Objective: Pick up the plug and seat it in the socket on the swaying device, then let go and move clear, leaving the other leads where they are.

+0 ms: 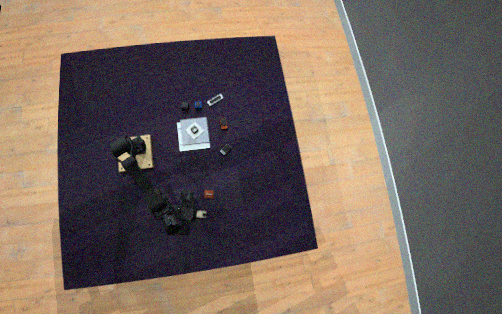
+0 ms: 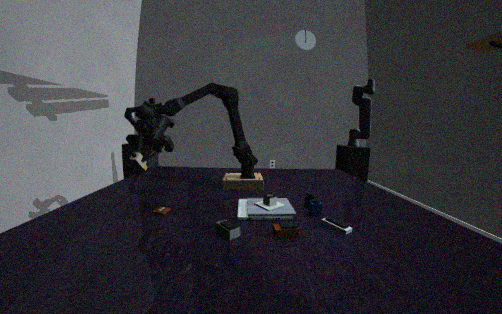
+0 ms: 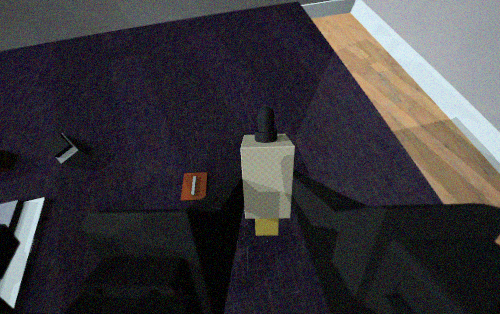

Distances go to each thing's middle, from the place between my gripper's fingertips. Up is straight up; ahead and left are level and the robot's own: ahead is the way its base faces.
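Here my gripper is, right at the cream plug (image 3: 267,158). Counting from my hand, I find the socket device (image 2: 269,206) 440 mm to the left, 30 mm ahead and 120 mm below. The grey connector (image 3: 68,151) is 310 mm to the left of my hand, 180 mm ahead of it and 140 mm below it.
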